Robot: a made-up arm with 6 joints.
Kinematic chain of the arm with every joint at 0, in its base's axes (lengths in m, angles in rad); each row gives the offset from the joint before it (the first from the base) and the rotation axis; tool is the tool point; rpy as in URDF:
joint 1: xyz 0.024 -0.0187 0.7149 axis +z
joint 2: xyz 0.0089 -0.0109 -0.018 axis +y
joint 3: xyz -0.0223 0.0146 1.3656 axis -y
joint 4: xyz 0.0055 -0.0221 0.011 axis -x
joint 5: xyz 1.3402 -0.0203 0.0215 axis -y
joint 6: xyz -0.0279 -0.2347 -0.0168 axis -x
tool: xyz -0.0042 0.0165 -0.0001 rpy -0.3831 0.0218 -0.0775
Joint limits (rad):
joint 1: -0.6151..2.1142
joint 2: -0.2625..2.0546
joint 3: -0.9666..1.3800
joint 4: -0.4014..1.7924
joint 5: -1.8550..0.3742
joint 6: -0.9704..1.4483
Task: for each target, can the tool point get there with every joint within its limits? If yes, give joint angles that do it. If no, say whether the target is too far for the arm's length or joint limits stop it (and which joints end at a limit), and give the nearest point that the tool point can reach.
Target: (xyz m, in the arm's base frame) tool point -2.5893 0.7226 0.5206
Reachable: no: joint limits stop it (at a limit: joint 1, joint 4, joint 5, joint 6) | nearest point -1.0860 1.6307 0.5206 | short by 1.756 m
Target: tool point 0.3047 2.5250 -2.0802
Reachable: no: too far | nearest point 0.2379 1.9196 -1.0910 | short by 1.162 m
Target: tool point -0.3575 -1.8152 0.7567
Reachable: no: joint limits stop it (at a limit: joint 1, joint 3, joint 5, joint 6) | nearest point 0.5053 -0.7000 0.7618 | short by 1.410 m
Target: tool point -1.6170 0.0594 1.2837
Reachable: no: joint limits stop it (at a limit: joint 1, joint 4, joint 5, joint 6) | nearest point -0.5326 0.7145 1.2837 | short by 1.267 m
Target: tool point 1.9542 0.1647 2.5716
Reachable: yes | joints 0.1104 0.6943 1.1501 1.3093 -1.4933 0.3620
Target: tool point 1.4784 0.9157 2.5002
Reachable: yes | joints 0.6494 0.3888 0.6284 0.9051 -1.1994 0.6729
